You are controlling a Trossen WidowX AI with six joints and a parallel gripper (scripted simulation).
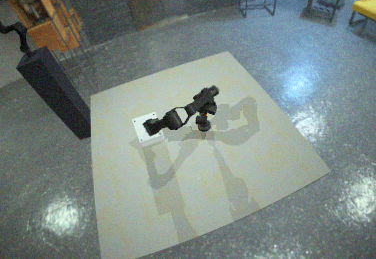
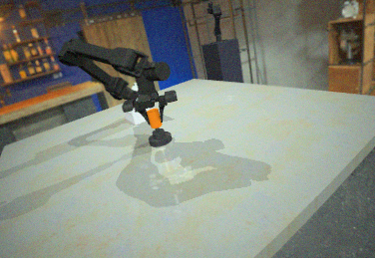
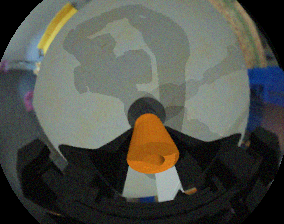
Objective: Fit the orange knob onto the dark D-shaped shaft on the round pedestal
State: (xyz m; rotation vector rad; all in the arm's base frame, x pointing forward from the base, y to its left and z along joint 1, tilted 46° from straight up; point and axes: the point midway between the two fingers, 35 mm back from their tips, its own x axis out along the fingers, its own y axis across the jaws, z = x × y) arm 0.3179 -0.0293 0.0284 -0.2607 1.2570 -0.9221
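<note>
The orange knob is 20 mm above my gripper tip. The rest, counted from my gripper tip: dark round pedestal: 40 mm below.
</note>
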